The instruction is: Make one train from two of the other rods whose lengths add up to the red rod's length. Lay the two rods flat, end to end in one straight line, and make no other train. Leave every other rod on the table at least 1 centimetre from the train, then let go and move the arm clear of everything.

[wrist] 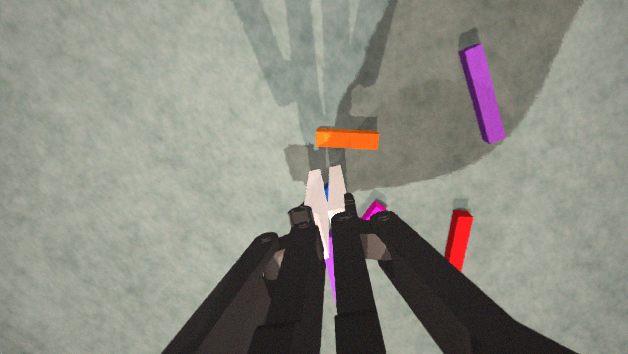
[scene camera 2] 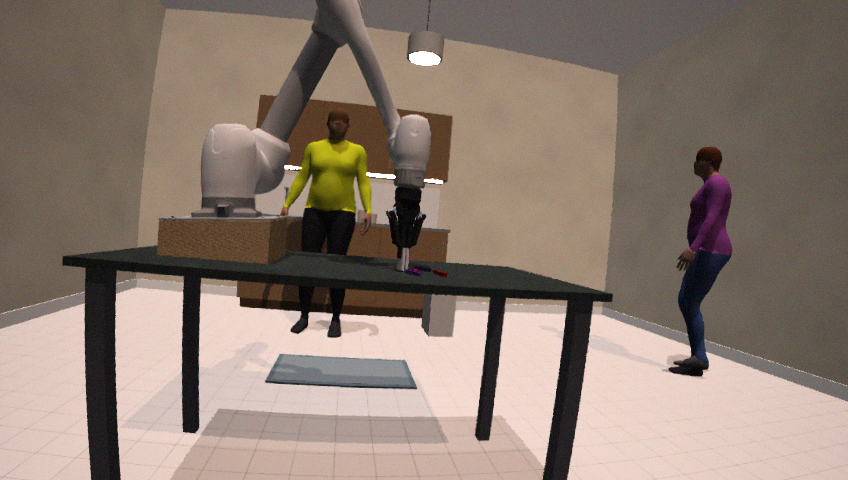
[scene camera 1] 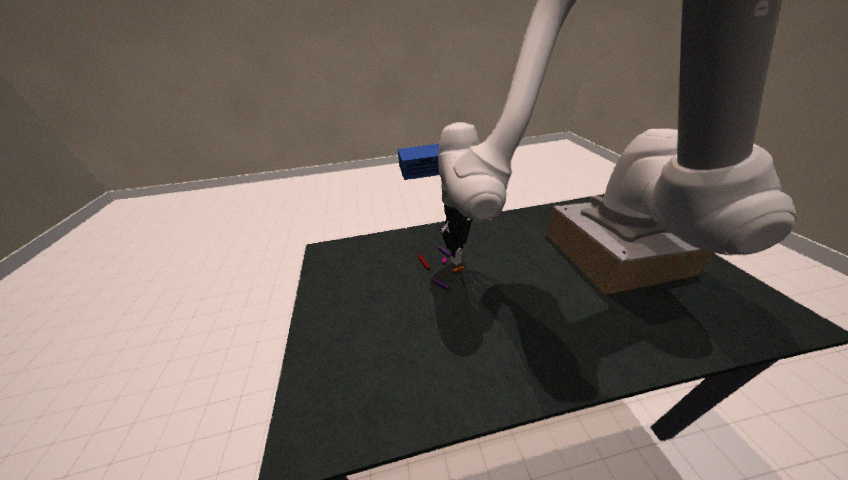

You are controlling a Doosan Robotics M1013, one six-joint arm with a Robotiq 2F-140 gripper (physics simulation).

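Seen in the pictures: gripper, fingertip midpoint: [wrist: 328,185] [scene camera 2: 402,270] [scene camera 1: 456,262]; arm's base, origin of the base link: [scene camera 2: 228,216] [scene camera 1: 623,221].
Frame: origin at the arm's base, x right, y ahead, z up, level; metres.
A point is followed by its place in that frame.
My gripper [scene camera 1: 456,263] @(z -0.112, x 0.139, y 0.509 m) [scene camera 2: 402,269] @(z -0.112, x 0.139, y 0.509 m) [wrist: 328,185] @(z -0.112, x 0.139, y 0.509 m) points down with its fingertips low at the table top. It is shut on the small blue rod [wrist: 326,192] @(z -0.106, x 0.142, y 0.508 m), mostly hidden between the pale fingers. The orange rod [scene camera 1: 458,268] @(z -0.106, x 0.103, y 0.517 m) [wrist: 350,139] @(z -0.106, x 0.103, y 0.518 m) lies just beyond the fingertips in the wrist view. A purple rod [scene camera 1: 440,284] @(z -0.108, x 0.061, y 0.597 m) [wrist: 482,95] @(z -0.106, x 0.065, y 0.592 m) lies at its upper right. Another purple rod [scene camera 1: 444,251] @(z -0.108, x 0.203, y 0.525 m) [wrist: 331,270] @(z -0.106, x 0.205, y 0.521 m) is partly hidden behind the fingers. The short magenta rod [scene camera 1: 443,260] @(z -0.106, x 0.158, y 0.547 m) [wrist: 374,210] @(z -0.106, x 0.151, y 0.543 m) lies right of the fingers, partly covered. The red rod [scene camera 1: 423,262] @(z -0.108, x 0.177, y 0.613 m) [scene camera 2: 439,273] @(z -0.110, x 0.188, y 0.606 m) [wrist: 458,240] @(z -0.106, x 0.165, y 0.607 m) lies farther right, its lower end hidden.
The dark table [scene camera 1: 357,368] @(z -0.116, x -0.109, y 0.881 m) [scene camera 2: 476,284] @(z -0.116, x 0.355, y 0.646 m) carries the arm's brown base block [scene camera 1: 636,270] @(z -0.034, x -0.154, y 0.110 m) [scene camera 2: 220,239] @(z -0.061, x 0.140, y 0.005 m). A blue cabinet [scene camera 1: 418,161] stands beyond the table. One person in yellow [scene camera 2: 336,178] stands behind the table, and another in purple [scene camera 2: 711,217] stands at the right.
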